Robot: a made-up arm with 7 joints. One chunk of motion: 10 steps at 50 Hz.
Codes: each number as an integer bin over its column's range. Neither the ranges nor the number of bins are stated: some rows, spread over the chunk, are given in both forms.
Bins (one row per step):
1: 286 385 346 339 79 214
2: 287 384 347 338 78 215
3: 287 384 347 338 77 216
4: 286 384 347 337 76 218
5: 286 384 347 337 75 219
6: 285 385 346 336 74 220
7: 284 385 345 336 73 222
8: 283 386 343 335 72 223
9: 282 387 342 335 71 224
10: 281 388 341 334 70 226
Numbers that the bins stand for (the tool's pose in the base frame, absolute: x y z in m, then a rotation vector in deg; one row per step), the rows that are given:
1: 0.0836 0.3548 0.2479 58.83 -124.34 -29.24
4: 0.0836 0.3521 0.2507 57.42 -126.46 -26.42
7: 0.0781 0.3548 0.2452 56.71 -128.57 -23.60
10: 0.0699 0.3630 0.2342 55.30 -130.68 -20.78
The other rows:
2: 0.0863 0.3521 0.2507 58.12 -125.05 -28.53
3: 0.0863 0.3521 0.2507 58.12 -125.75 -27.83
5: 0.0836 0.3521 0.2507 57.42 -127.16 -25.71
6: 0.0808 0.3548 0.2479 56.71 -127.87 -25.01
8: 0.0753 0.3575 0.2397 56.01 -129.28 -22.90
9: 0.0726 0.3603 0.2370 56.01 -129.98 -22.19

